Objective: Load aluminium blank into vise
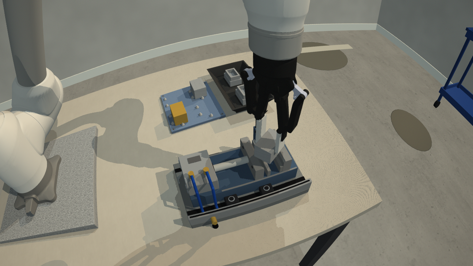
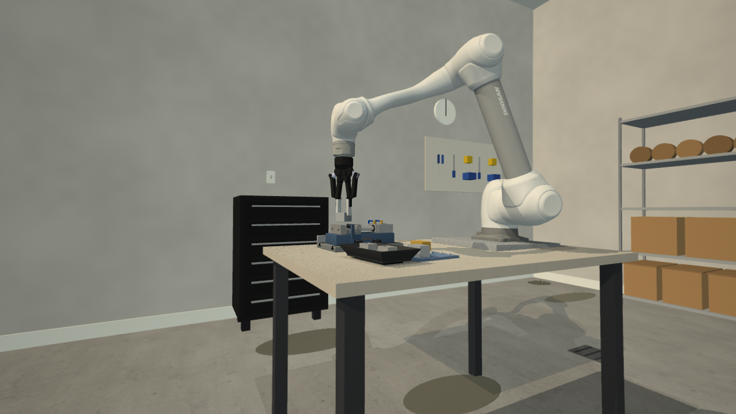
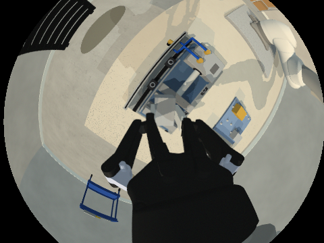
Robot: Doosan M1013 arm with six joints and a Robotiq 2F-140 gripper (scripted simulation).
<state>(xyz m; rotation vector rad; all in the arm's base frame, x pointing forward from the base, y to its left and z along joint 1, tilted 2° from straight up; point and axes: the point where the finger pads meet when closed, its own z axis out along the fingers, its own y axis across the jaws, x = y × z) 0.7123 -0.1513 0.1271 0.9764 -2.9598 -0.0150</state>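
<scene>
My gripper is now 30 mm short of the fixed jaw, 20 mm to the right of it and 90 mm above it. Round my hand: aluminium blank: 40 mm below; then work stop: 60 mm to the left, 70 mm below; then moving jaw: 30 mm behind, 20 mm to the left, 90 mm below.
</scene>
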